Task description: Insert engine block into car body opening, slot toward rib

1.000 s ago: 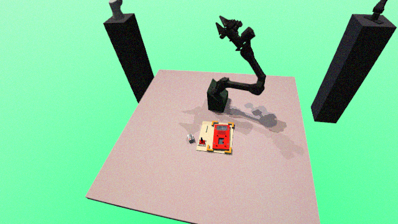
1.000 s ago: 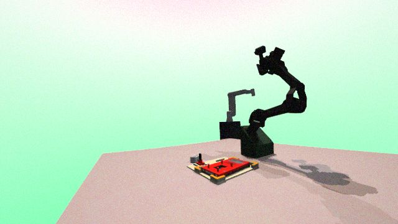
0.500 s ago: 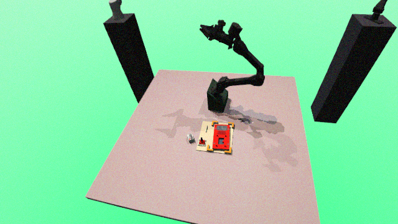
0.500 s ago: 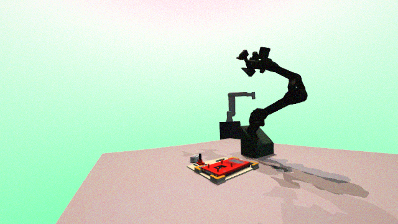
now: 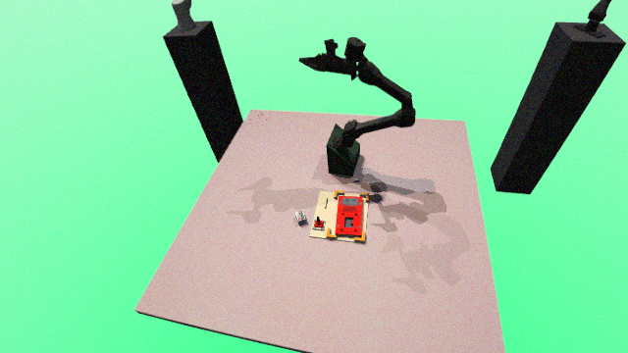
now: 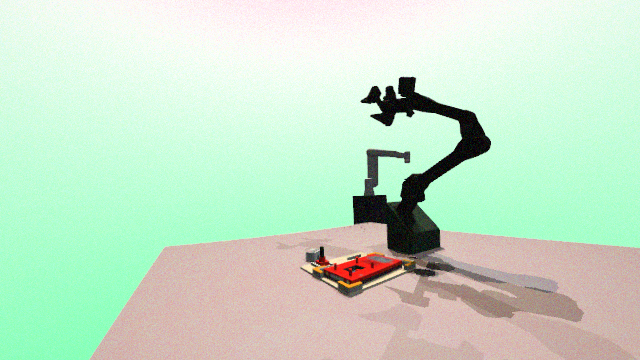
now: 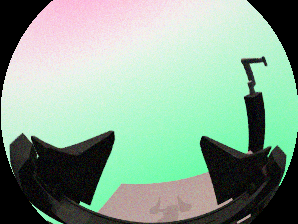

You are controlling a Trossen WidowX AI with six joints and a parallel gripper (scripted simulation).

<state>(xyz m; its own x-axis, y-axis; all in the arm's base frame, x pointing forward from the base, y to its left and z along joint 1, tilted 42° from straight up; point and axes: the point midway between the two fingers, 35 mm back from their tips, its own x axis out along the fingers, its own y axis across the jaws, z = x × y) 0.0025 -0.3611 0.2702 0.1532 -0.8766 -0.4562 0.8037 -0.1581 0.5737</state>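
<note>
My gripper tip is 29 cm short of the grey engine block, 1 cm to the right of it and 58 cm above it.
</note>
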